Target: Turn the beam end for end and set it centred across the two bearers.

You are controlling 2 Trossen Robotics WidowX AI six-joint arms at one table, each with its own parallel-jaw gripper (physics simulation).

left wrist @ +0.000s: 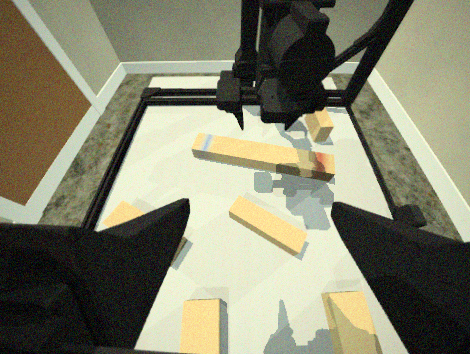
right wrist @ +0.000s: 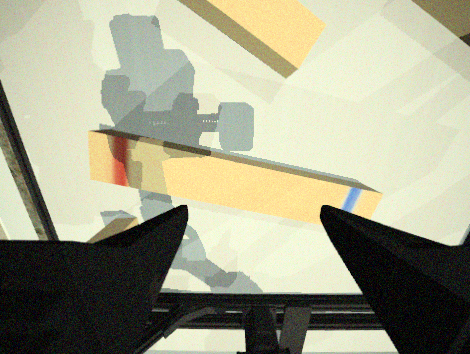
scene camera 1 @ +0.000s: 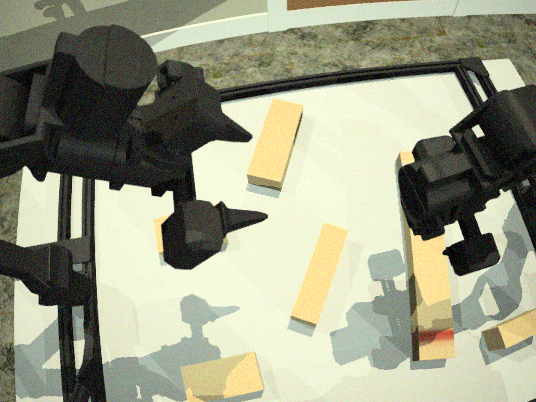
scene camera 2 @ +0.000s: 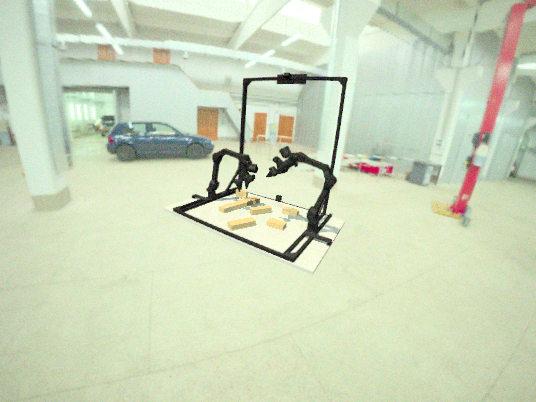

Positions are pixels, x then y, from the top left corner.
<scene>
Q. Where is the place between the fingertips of my left gripper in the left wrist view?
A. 260, 206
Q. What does my right gripper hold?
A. Nothing.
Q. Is my right gripper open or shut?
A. Open.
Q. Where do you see a beam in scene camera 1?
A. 432, 332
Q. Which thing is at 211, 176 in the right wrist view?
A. A beam.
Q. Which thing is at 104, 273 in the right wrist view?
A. My right gripper.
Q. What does my left gripper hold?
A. Nothing.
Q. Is my left gripper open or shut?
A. Open.
</scene>
